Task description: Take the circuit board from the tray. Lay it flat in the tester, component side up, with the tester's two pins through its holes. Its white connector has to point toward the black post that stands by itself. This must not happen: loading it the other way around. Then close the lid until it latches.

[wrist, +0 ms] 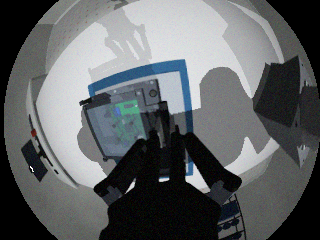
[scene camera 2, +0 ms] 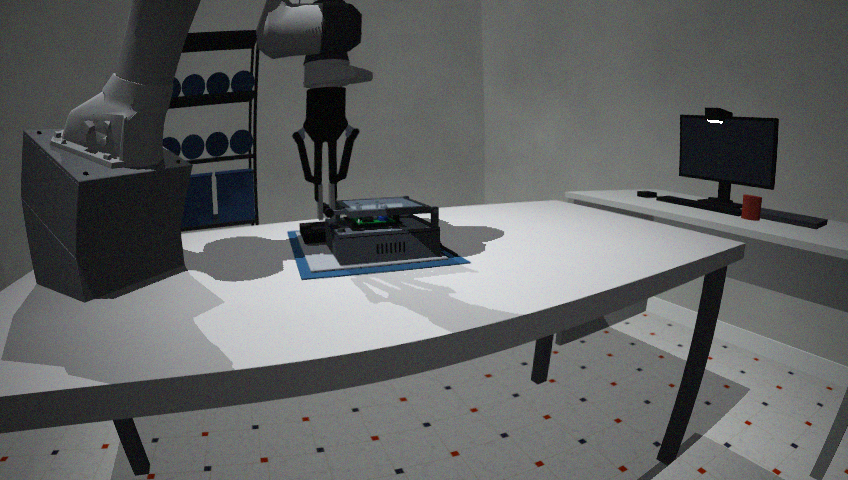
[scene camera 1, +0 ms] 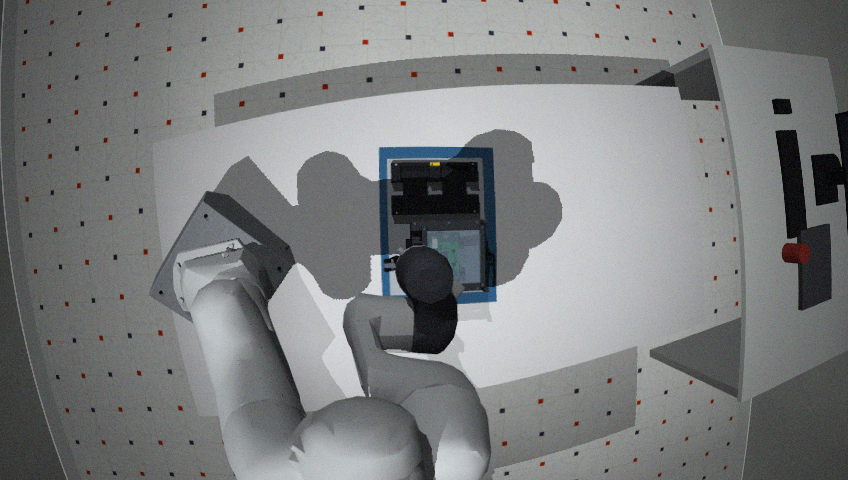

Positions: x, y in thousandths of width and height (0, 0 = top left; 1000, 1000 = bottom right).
Labels:
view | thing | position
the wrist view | my gripper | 520, 510
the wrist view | see-through lid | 364, 510
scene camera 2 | my gripper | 385, 455
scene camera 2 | see-through lid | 422, 434
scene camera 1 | see-through lid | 547, 511

